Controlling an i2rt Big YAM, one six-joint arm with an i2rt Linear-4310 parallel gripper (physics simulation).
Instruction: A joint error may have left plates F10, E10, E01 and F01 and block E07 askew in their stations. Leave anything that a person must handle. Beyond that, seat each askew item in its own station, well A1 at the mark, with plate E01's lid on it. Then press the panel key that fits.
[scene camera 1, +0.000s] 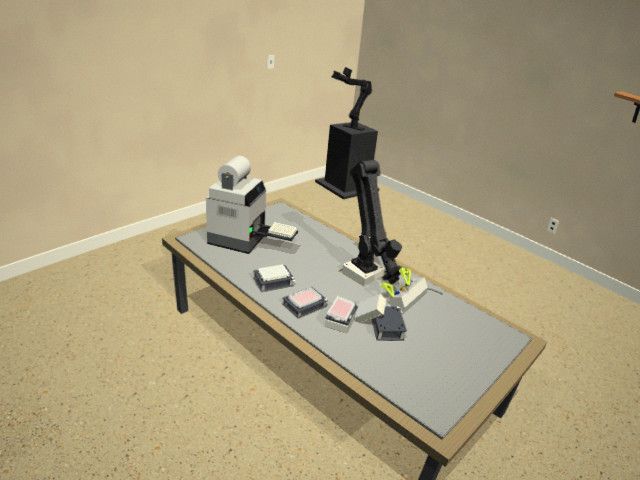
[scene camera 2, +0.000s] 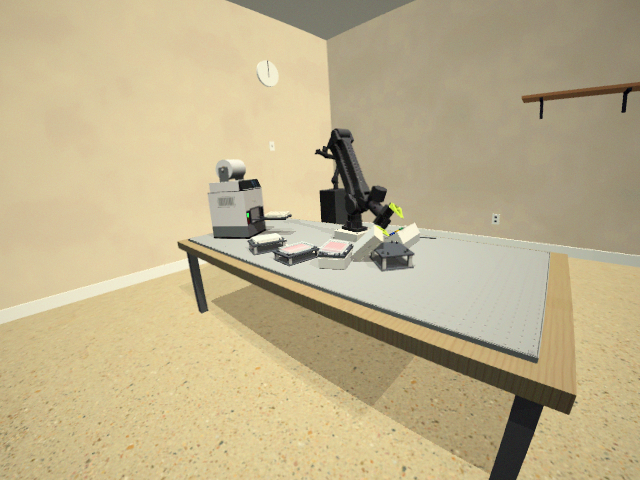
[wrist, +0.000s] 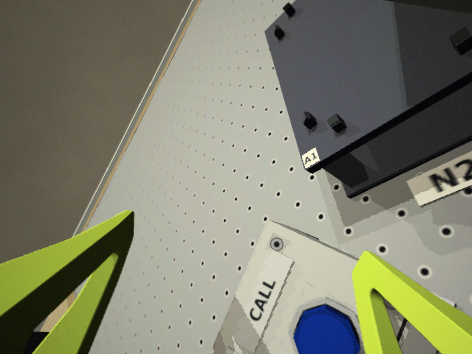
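My gripper (scene camera 1: 397, 283) (scene camera 2: 389, 221) (wrist: 248, 242) is open and empty, low over the key panel (scene camera 1: 415, 293) (scene camera 2: 408, 235). In the wrist view a blue key (wrist: 326, 331) beside the label CALL (wrist: 262, 300) shows near the right finger. A white plate (scene camera 1: 273, 272) (scene camera 2: 266, 238) lies on a dark station. A pink plate (scene camera 1: 306, 298) (scene camera 2: 298, 249) lies on another. A second pink plate (scene camera 1: 341, 308) (scene camera 2: 336, 246) lies on a pale-based station. A pale plate (scene camera 1: 282, 229) (scene camera 2: 278, 213) lies on the machine's tray. Item labels and exact seating are too small to read.
A dark station (scene camera 1: 390, 320) (scene camera 2: 391, 251) (wrist: 350, 65) marked A1 and N2 bears no plate. A pale wedge-like block (scene camera 1: 373, 308) (scene camera 2: 368, 245) stands beside it. The white machine (scene camera 1: 224, 222) (scene camera 2: 227, 209) with a roll stands at the far left. Another arm's black pedestal (scene camera 1: 341, 155) is behind the table.
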